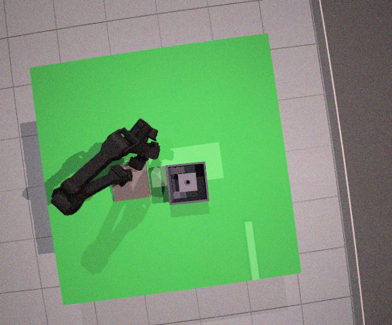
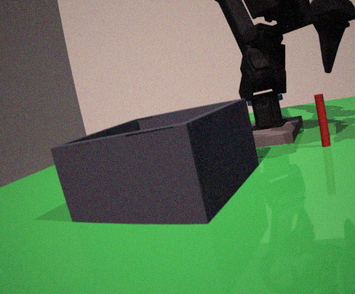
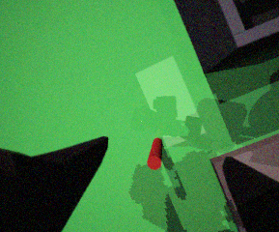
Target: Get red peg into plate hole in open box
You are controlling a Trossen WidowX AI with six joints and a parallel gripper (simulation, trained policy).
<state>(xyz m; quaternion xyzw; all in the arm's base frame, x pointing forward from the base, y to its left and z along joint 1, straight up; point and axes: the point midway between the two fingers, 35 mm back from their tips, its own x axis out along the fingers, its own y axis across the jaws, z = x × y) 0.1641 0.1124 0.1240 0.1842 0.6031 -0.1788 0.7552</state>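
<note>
The red peg lies 2 cm behind my gripper tip, 2 cm to the left of it and 7 cm below it. The rest, counted from my gripper tip: grey plate: 15 cm ahead, 17 cm to the right, 6 cm below; dark box: 15 cm ahead, 17 cm to the right, 8 cm below.
</note>
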